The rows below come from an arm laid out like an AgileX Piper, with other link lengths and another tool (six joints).
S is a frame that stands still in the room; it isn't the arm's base.
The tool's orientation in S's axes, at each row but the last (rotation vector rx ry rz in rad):
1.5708, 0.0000, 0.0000
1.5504, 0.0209, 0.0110
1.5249, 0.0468, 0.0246
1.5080, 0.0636, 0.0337
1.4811, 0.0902, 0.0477
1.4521, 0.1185, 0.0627
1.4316, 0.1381, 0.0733
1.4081, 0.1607, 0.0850
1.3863, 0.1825, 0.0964
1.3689, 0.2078, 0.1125
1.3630, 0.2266, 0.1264
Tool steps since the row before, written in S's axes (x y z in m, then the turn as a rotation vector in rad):
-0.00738, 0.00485, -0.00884, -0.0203, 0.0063, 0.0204
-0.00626, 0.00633, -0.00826, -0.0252, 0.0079, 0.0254
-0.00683, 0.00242, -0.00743, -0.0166, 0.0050, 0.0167
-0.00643, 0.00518, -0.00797, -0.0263, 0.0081, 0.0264
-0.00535, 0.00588, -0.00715, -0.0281, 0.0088, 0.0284
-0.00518, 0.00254, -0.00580, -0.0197, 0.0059, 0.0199
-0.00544, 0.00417, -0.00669, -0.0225, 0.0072, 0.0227
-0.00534, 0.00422, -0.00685, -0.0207, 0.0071, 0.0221
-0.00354, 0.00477, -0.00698, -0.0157, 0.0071, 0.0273
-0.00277, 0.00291, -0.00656, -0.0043, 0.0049, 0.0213
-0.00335, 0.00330, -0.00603, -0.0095, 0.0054, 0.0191
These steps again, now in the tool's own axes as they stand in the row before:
-0.00738, -0.00884, -0.00485, -0.0203, 0.0204, -0.0063
-0.00608, -0.00817, -0.00662, -0.0252, 0.0254, -0.0079
-0.00660, -0.00740, -0.00307, -0.0166, 0.0167, -0.0050
-0.00593, -0.00774, -0.00606, -0.0263, 0.0264, -0.0081
-0.00459, -0.00672, -0.00694, -0.0281, 0.0284, -0.0088
-0.00460, -0.00561, -0.00378, -0.0197, 0.0199, -0.0059
-0.00449, -0.00622, -0.00574, -0.0225, 0.0227, -0.0072
-0.00419, -0.00627, -0.00603, -0.0207, 0.0222, -0.0069
-0.00214, -0.00613, -0.00647, -0.0161, 0.0275, -0.0051
-0.00158, -0.00596, -0.00460, -0.0050, 0.0217, -0.0017
-0.00200, -0.00536, -0.00507, -0.0097, 0.0194, -0.0038

